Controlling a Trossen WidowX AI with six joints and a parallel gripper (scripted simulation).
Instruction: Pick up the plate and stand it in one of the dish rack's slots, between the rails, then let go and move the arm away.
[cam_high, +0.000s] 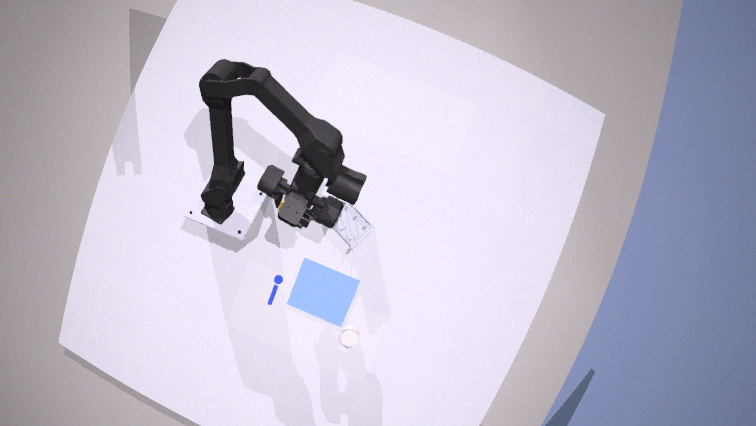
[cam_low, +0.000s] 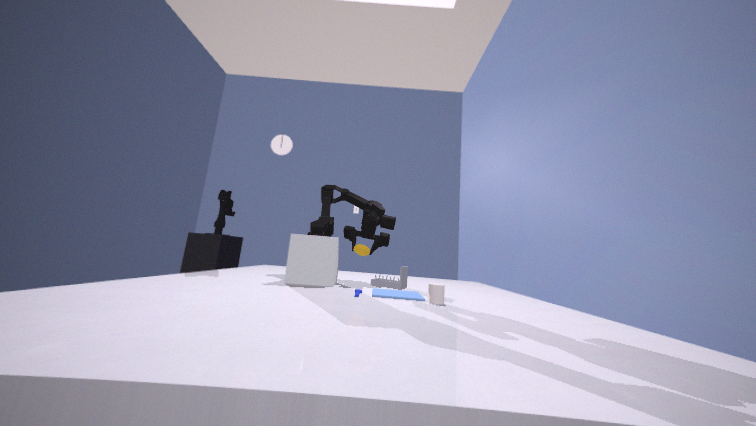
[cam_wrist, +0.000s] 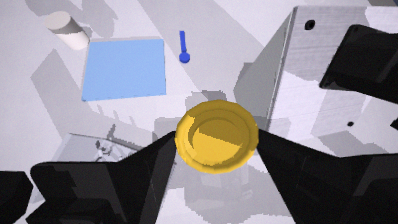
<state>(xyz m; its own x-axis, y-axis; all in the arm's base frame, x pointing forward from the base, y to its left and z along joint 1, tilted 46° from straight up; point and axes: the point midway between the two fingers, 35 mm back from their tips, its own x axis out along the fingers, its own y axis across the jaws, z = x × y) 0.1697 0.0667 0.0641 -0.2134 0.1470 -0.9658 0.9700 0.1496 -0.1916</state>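
The grey dish rack is 11 cm ahead of my gripper tip, 10 cm below it and 4 cm to the left of it. The rest, counted from my gripper tip: yellow plate 1 cm above; then blue spoon 20 cm to the right, 12 cm below, 3 cm ahead; then light blue mat 15 cm to the right, 14 cm ahead, 12 cm below.
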